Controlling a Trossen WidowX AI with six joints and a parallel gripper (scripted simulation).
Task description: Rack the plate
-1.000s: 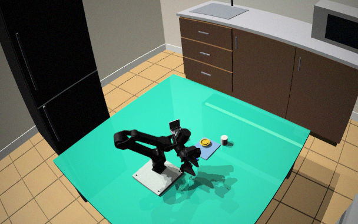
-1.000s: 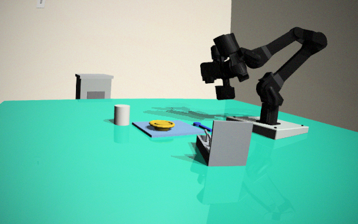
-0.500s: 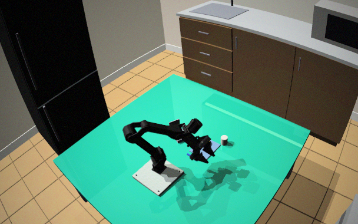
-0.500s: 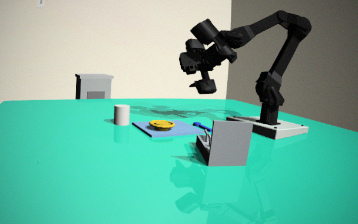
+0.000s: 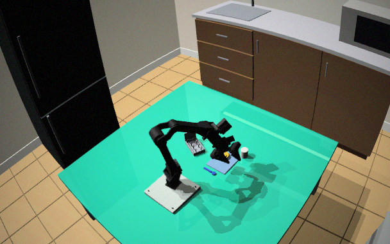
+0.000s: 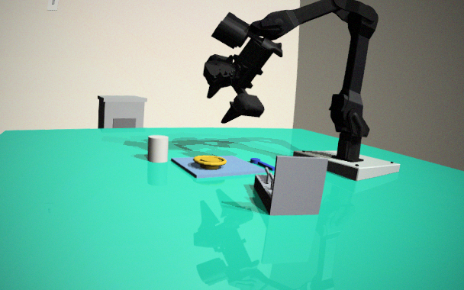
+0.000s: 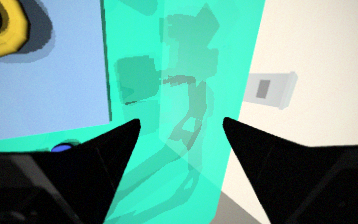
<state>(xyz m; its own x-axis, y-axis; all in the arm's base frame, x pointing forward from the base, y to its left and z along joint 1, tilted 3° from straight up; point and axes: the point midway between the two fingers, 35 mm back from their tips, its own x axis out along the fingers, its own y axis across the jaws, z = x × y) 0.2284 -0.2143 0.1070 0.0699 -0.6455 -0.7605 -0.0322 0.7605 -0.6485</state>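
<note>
The yellow plate lies 120 mm to the left of my gripper tip, 90 mm below it and 90 mm ahead of it. The rest, counted from my gripper tip: blue spoon 130 mm to the left, 100 mm below, 40 mm behind; blue-grey mat 110 mm to the left, 100 mm below, 60 mm ahead; white cup 150 mm ahead, 80 mm below, 20 mm to the left.
</note>
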